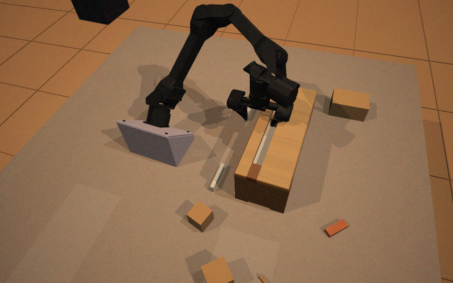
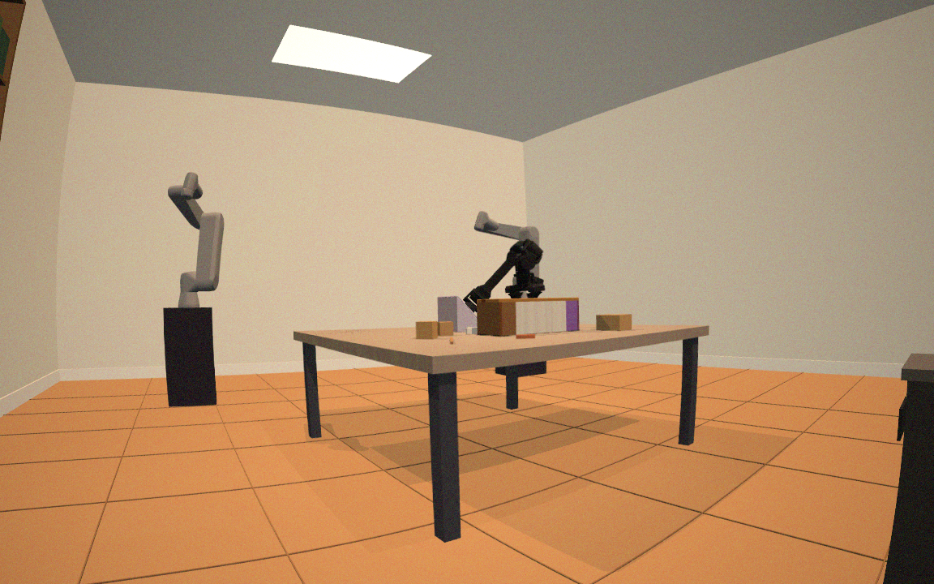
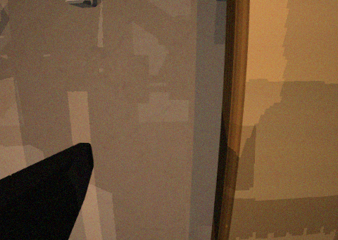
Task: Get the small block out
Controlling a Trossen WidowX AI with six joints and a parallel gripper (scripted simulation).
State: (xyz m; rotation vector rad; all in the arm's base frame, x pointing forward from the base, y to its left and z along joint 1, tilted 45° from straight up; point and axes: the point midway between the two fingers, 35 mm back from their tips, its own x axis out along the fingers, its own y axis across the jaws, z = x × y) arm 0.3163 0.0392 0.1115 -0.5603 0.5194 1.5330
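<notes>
The orange block lies 50 mm ahead of my gripper tip and 30 mm to the left of it. From my gripper tip the other things lie so: long wooden box (40 mm to the right, 40 mm ahead, 20 mm below); then flat orange piece (290 mm ahead, 220 mm to the right, 80 mm below).
</notes>
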